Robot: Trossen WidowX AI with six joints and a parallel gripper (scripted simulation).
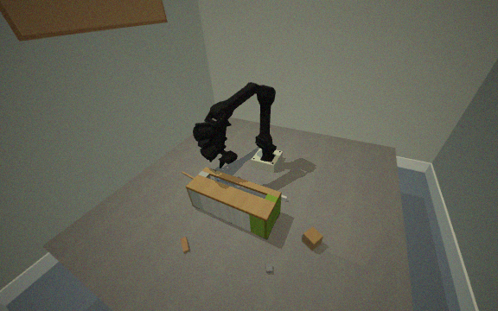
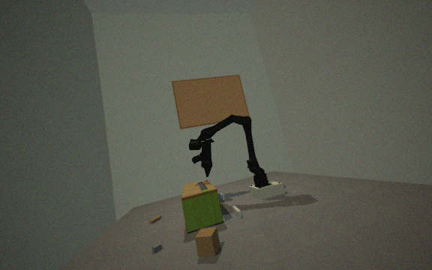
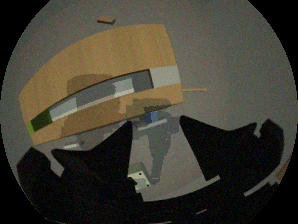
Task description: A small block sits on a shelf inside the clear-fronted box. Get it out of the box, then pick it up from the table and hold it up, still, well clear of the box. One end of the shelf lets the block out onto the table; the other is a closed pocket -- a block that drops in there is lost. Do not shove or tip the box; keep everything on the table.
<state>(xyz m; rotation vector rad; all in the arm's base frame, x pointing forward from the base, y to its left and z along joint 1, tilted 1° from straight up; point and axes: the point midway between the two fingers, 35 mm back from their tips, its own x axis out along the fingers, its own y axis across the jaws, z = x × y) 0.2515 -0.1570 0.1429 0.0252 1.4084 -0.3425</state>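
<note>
My gripper tip is 140 mm above the blue block, 40 mm past it and 10 mm to the left of it. The rest, counted from my gripper tip: tiny grey cube: 350 mm to the left, 280 mm ahead, 150 mm below; then box: 120 mm to the left, 100 mm below, 50 mm ahead; then thin stick: 190 mm to the right, 150 mm below, 20 mm behind.
</note>
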